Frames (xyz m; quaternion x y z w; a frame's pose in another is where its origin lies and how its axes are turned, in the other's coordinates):
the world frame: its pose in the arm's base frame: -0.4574 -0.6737 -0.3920 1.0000 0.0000 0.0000 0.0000
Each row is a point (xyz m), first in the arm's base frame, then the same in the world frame.
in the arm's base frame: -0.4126 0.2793 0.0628
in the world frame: 0.0448 -0.9530 -0.4548
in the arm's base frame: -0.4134 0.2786 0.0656
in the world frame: 0.0440 -0.9523 -0.4576
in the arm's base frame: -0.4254 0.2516 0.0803
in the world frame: 0.0320 -0.9253 -0.4723
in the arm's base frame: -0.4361 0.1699 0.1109
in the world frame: 0.0213 -0.8436 -0.5029
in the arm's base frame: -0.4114 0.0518 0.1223
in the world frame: 0.0460 -0.7255 -0.5143
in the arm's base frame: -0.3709 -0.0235 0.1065
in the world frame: 0.0865 -0.6502 -0.4985
